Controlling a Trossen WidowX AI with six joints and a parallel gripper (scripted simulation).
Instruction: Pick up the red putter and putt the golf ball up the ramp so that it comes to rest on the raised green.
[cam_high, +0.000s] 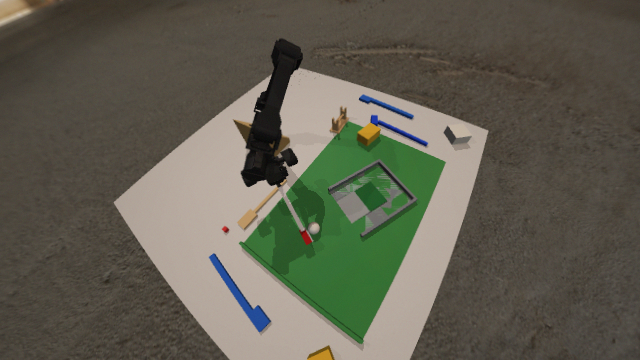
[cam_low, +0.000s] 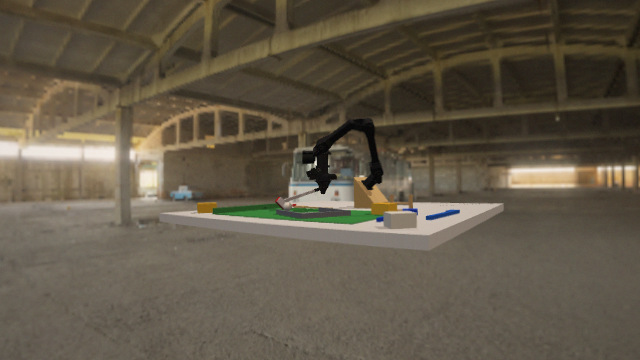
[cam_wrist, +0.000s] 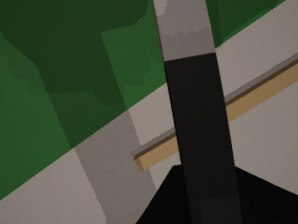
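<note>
Now: the red putter 110 mm ahead of my gripper tip and 50 mm to the right of it. Also, from my gripper tip: small red cube (70 mm behind, 250 mm to the right, 70 mm below); white golf ball (220 mm ahead, 40 mm to the right, 50 mm below); white block (520 mm ahead, 640 mm to the left, 50 mm below).
</note>
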